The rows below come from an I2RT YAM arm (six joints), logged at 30 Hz.
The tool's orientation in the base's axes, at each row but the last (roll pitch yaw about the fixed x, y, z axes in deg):
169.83 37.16 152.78
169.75 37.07 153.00
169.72 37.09 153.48
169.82 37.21 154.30
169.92 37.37 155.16
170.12 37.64 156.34
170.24 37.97 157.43
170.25 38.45 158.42
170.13 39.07 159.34
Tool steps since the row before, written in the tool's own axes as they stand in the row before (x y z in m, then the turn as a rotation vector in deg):
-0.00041 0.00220 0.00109 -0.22 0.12 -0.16
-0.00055 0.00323 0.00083 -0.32 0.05 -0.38
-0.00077 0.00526 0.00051 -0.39 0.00 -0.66
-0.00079 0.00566 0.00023 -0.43 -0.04 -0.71
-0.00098 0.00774 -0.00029 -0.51 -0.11 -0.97
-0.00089 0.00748 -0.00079 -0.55 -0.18 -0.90
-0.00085 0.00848 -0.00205 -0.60 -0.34 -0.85
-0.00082 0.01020 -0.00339 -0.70 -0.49 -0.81
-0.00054 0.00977 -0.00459 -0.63 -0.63 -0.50
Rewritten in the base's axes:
0.00174 0.00176 -0.00030 0.10 0.05 0.28
0.00203 0.00270 0.00014 0.01 -0.03 0.50
0.00267 0.00456 0.00081 -0.12 -0.07 0.75
0.00258 0.00499 0.00109 -0.14 -0.12 0.81
0.00298 0.00696 0.00190 -0.26 -0.18 1.05
0.00240 0.00685 0.00218 -0.21 -0.27 1.01
0.00173 0.00796 0.00325 -0.19 -0.44 0.98
0.00115 0.00974 0.00448 -0.13 -0.61 1.00
-0.00014 0.00950 0.00515 -0.02 -0.75 0.70

